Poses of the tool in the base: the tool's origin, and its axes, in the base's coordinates. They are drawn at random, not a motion.
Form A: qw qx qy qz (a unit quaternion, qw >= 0); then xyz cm.
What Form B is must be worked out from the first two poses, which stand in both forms.
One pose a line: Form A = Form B
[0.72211 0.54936 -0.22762 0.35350 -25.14 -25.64 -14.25] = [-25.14 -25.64 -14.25 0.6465 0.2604 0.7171 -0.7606 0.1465 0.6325]
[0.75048 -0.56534 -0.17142 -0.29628 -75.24 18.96 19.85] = [-75.24 18.96 19.85 0.7657 -0.2509 0.5923 0.6385 0.1852 -0.7470]
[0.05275 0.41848 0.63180 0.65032 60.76 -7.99 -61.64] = [60.76 -7.99 -61.64 -0.6442 0.5974 0.4776 0.4602 -0.1961 0.8659]
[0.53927 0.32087 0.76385 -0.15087 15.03 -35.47 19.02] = [15.03 -35.47 19.02 -0.2125 0.3275 -0.9207 0.6529 0.7486 0.1156]
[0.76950 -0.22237 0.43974 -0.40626 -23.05 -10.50 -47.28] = [-23.05 -10.50 -47.28 0.2832 -0.8208 -0.4961 0.4297 0.5710 -0.6995]
